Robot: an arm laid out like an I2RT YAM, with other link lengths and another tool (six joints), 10 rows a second.
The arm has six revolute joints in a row. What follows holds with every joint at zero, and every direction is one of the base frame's. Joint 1 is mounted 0.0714 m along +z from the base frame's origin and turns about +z. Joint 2 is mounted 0.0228 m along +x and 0.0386 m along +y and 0.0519 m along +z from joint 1 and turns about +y. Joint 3 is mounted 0.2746 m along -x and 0.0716 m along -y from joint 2 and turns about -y. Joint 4 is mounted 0.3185 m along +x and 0.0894 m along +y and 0.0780 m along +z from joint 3 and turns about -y. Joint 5 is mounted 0.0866 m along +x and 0.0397 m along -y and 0.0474 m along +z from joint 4 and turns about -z. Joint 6 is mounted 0.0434 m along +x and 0.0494 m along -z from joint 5 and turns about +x. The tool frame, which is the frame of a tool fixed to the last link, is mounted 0.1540 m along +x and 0.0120 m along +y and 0.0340 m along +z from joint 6; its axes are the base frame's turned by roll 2.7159, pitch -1.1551 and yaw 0.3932 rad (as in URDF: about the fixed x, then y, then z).
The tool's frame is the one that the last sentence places.
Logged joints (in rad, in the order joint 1, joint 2, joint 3, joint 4, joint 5, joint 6), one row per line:
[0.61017, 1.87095, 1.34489, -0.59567, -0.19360, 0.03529]
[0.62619, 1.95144, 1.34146, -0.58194, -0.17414, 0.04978]
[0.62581, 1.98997, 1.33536, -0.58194, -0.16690, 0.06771]
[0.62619, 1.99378, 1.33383, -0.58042, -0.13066, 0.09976]
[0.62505, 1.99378, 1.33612, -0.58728, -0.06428, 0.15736]
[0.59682, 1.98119, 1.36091, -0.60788, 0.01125, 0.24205]
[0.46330, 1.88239, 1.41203, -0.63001, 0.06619, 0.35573]
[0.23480, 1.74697, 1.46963, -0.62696, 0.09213, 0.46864]
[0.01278, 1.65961, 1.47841, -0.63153, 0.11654, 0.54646]
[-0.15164, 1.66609, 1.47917, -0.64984, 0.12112, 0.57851]
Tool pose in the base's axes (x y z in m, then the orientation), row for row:
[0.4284, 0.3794, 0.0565, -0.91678, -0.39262, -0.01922, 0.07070]
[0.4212, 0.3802, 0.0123, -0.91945, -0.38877, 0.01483, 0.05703]
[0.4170, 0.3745, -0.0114, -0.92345, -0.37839, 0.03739, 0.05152]
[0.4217, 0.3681, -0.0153, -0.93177, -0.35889, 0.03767, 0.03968]
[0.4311, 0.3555, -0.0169, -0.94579, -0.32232, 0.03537, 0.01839]
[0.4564, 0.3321, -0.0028, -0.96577, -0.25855, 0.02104, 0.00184]
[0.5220, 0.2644, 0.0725, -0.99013, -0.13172, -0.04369, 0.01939]
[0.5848, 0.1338, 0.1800, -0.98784, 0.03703, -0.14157, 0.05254]
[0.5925, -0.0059, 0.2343, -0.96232, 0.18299, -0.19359, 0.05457]
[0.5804, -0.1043, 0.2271, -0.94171, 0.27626, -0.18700, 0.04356]
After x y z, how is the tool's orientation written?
As a quaternion, x y z w.
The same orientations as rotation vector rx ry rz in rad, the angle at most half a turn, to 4 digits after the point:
[-2.7573, -1.1808, -0.0578]
[-2.7881, -1.1789, 0.0450]
[-2.8097, -1.1513, 0.1138]
[-2.8555, -1.0999, 0.1154]
[-2.9370, -1.0009, 0.1098]
[-3.0305, -0.8113, 0.0660]
[-3.0728, -0.4088, -0.1356]
[-3.0037, 0.1126, -0.4305]
[-2.9225, 0.5557, -0.5879]
[-2.8791, 0.8446, -0.5717]

